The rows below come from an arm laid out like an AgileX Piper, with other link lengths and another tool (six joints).
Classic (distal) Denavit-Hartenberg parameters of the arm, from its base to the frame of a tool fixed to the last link. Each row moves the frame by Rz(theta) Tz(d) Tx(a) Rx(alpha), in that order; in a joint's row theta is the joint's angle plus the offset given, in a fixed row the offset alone. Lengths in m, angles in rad.
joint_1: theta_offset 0; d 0.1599; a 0; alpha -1.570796
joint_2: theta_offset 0.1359; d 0; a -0.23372; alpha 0
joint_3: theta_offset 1.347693; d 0; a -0.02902; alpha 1.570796
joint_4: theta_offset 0; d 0.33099; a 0; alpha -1.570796
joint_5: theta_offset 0; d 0; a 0; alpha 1.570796
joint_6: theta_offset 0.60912; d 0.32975; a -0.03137; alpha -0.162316
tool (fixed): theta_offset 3.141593; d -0.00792; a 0; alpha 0
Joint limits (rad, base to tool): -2.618..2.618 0..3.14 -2.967..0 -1.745..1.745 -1.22..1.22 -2.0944..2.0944
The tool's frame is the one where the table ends.
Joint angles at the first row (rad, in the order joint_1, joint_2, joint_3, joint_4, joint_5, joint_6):
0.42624, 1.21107, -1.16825, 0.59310, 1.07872, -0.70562
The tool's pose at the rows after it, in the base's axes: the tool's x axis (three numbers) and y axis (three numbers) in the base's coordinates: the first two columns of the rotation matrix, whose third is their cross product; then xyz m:
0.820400, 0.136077, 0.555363, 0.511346, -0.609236, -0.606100, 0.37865, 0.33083, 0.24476
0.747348, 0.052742, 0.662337, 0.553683, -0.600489, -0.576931, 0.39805, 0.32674, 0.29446
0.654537, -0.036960, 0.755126, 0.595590, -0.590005, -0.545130, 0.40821, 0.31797, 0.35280
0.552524, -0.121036, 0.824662, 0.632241, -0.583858, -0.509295, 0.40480, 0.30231, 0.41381
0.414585, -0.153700, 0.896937, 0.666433, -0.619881, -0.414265, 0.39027, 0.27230, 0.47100
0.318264, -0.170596, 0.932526, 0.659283, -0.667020, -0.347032, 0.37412, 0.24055, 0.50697
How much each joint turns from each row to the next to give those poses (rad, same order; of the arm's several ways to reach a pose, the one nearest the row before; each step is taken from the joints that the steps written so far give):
0.00001, -0.03279, 0.00000, -0.00001, -0.06723, 0.00001
0.00002, -0.06068, 0.00000, -0.00001, -0.10018, 0.00002
-0.00001, -0.07341, 0.00002, 0.00084, -0.09407, 0.00346
-0.00002, -0.09073, -0.00003, -0.01546, -0.06996, 0.01970
-0.00002, -0.11594, -0.00001, -0.09509, -0.03749, 0.02722
0.00002, -0.09816, 0.00005, -0.11974, -0.00092, 0.06425

